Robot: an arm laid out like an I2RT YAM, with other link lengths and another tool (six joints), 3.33 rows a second.
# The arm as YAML. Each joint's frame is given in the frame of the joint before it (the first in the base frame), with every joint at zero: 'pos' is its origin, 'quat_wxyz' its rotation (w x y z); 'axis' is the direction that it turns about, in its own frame. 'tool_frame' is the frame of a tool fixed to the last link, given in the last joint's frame.
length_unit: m
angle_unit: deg
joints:
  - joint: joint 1
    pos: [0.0, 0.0, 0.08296]
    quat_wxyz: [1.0, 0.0, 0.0, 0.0]
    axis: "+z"
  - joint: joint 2
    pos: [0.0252, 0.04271, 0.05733]
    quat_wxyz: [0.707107, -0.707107, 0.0, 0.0]
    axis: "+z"
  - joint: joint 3
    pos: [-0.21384, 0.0, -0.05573]
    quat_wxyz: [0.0, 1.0, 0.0, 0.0]
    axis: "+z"
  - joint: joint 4
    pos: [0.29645, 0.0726, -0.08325]
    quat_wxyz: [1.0, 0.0, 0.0, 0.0]
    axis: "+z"
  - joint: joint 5
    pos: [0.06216, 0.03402, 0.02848]
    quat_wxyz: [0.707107, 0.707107, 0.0, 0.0]
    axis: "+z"
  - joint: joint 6
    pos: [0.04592, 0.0, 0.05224]
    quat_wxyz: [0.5, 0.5, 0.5, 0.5]
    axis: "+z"
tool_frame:
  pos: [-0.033, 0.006, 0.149]
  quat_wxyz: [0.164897, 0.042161, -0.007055, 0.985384]
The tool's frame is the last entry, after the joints.
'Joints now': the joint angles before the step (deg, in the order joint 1, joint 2, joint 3, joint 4, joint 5, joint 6). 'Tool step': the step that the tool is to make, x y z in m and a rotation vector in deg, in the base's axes. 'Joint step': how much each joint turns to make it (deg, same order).
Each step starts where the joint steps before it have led.
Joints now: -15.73, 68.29, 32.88, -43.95, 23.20, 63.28
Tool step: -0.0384, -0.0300, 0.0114, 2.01, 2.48, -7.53
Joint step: -9.92, -6.58, -1.51, -7.19, -1.39, -2.37
